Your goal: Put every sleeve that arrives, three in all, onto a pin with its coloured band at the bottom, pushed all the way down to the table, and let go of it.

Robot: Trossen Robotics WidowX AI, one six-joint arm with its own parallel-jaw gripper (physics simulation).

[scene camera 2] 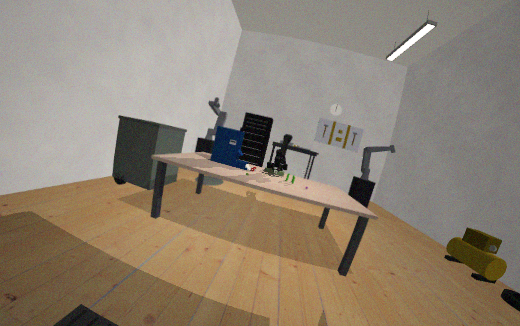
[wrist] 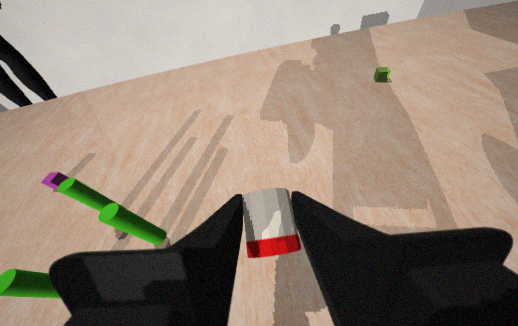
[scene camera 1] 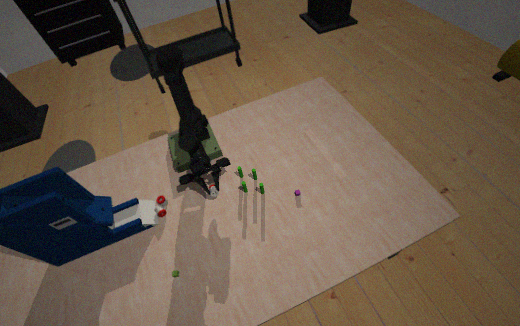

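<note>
My gripper (scene camera 1: 213, 188) (wrist: 267, 199) is shut on a pale grey sleeve (scene camera 1: 214, 193) (wrist: 267, 215) with a red band. The plain end points away from the arm's base and the band end faces back towards it; the exact tilt is hard to judge. The sleeve is held apart from the pins, left of them in scene camera 1. Several green pins (scene camera 1: 244, 187) (scene camera 2: 293, 179) (wrist: 132, 225) stand bare on the table. Two more sleeves with red bands, an upper one (scene camera 1: 161, 199) and a lower one (scene camera 1: 161, 212), are at the chute's open end.
A blue dispenser (scene camera 1: 30, 220) (scene camera 2: 227, 146) with a pale chute (scene camera 1: 147, 212) between blue rails stands at the left. A small green block (scene camera 1: 175, 273) (scene camera 2: 247, 174) (wrist: 381, 75) and a small purple block (scene camera 1: 297, 192) (scene camera 2: 306, 188) (wrist: 51, 180) lie on the table (scene camera 1: 350, 165).
</note>
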